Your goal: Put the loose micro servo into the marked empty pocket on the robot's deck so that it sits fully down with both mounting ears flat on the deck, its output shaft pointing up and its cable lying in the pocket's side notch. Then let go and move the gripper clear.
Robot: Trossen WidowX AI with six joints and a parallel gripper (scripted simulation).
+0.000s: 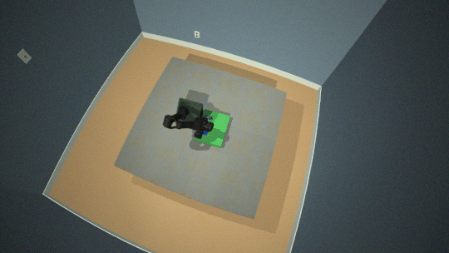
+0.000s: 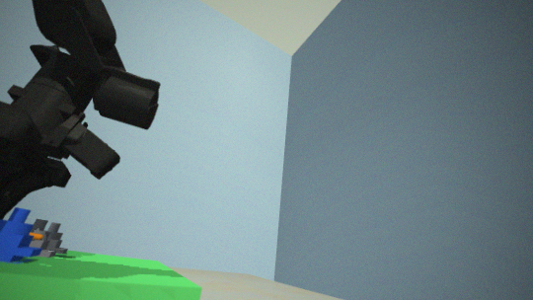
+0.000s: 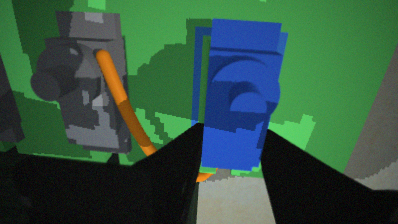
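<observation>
Right now the green deck is 120 mm ahead of my gripper tip, 80 mm to the left of it and 40 mm below it.
</observation>
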